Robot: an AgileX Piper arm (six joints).
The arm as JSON. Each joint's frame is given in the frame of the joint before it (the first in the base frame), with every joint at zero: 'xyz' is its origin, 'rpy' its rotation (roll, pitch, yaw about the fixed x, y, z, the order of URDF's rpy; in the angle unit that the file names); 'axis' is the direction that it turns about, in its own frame. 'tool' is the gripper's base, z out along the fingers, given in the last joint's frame.
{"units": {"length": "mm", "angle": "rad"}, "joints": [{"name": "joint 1", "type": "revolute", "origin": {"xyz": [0.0, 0.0, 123.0], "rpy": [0.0, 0.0, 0.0]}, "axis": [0.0, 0.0, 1.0]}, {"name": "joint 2", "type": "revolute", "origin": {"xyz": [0.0, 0.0, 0.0], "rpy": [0.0, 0.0, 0.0]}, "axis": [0.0, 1.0, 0.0]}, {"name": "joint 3", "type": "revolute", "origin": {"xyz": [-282.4, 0.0, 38.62], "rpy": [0.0, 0.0, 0.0]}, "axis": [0.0, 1.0, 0.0]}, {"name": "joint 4", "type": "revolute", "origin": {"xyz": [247.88, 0.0, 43.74], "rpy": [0.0, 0.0, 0.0]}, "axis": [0.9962, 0.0, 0.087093]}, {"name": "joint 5", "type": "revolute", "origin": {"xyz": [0.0, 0.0, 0.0], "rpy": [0.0, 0.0, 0.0]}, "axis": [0.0, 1.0, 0.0]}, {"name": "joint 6", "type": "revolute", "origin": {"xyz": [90.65, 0.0, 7.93], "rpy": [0.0, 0.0, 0.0]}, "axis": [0.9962, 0.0, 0.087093]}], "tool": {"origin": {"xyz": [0.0, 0.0, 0.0], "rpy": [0.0, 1.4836, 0.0]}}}
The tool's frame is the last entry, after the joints.
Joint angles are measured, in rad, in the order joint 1, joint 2, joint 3, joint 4, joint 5, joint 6. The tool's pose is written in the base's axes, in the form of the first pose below.
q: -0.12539 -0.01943 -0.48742 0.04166 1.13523 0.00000
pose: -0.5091, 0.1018, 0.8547; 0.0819, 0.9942, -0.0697; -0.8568, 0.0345, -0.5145; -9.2, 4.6, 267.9
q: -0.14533 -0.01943 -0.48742 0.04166 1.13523 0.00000
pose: -0.5074, 0.1216, 0.8531; 0.0920, 0.9920, -0.0867; -0.8568, 0.0345, -0.5145; -9.1, 4.8, 267.9
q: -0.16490 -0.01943 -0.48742 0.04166 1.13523 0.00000
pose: -0.5055, 0.1410, 0.8512; 0.1019, 0.9894, -0.1034; -0.8568, 0.0345, -0.5145; -9.0, 5.0, 267.9
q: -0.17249 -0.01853 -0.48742 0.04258 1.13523 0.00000
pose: -0.5054, 0.1480, 0.8501; 0.1063, 0.9884, -0.1089; -0.8563, 0.0353, -0.5152; -8.8, 5.1, 267.9
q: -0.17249 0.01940 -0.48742 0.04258 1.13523 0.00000
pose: -0.5370, 0.1494, 0.8302; 0.1118, 0.9881, -0.1055; -0.8361, 0.0362, -0.5473; -3.4, 4.2, 268.1
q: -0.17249 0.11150 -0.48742 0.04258 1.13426 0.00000
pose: -0.6097, 0.1527, 0.7777; 0.1245, 0.9875, -0.0963; -0.7828, 0.0381, -0.6211; 9.9, 1.8, 268.0
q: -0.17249 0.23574 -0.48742 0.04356 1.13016 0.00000
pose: -0.6976, 0.1572, 0.6990; 0.1404, 0.9867, -0.0818; -0.7026, 0.0411, -0.7104; 27.8, -1.2, 266.0
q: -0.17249 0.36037 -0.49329 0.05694 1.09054 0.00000
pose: -0.7489, 0.1591, 0.6433; 0.1572, 0.9857, -0.0608; -0.6438, 0.0555, -0.7632; 48.0, -3.7, 265.5
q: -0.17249 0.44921 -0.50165 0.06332 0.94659 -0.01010
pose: -0.7069, 0.1555, 0.6900; 0.1505, 0.9863, -0.0681; -0.6911, 0.0557, -0.7206; 70.3, -7.5, 271.5
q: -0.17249 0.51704 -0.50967 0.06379 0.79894 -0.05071
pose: -0.6490, 0.1336, 0.7490; 0.1068, 0.9907, -0.0841; -0.7532, 0.0254, -0.6573; 89.6, -11.4, 278.3
